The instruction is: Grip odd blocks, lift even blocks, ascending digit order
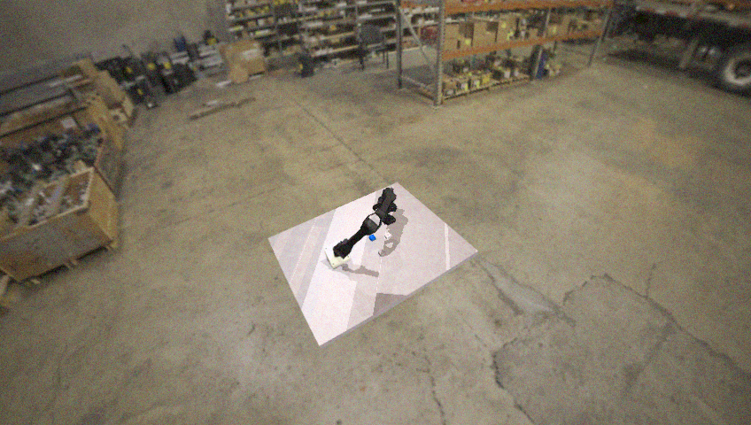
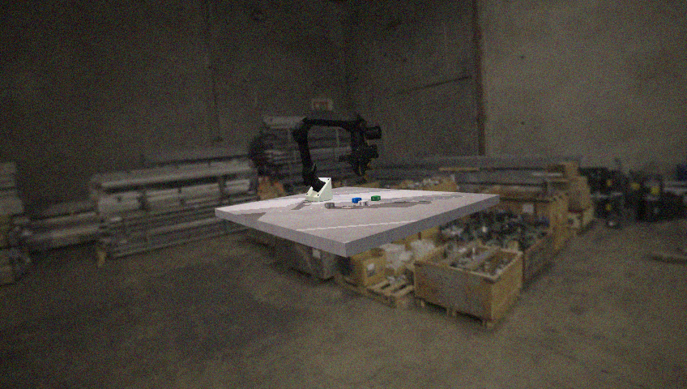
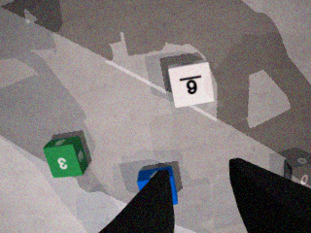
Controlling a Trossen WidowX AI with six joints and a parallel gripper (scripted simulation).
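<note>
The blue block is 8 cm behind my gripper tip, 2 cm to the left of it and 12 cm below it. The rest, counted from my gripper tip: green block 5 cm behind, 11 cm to the left, 12 cm below; dark grey block 8 cm behind, 13 cm to the right, 12 cm below.
</note>
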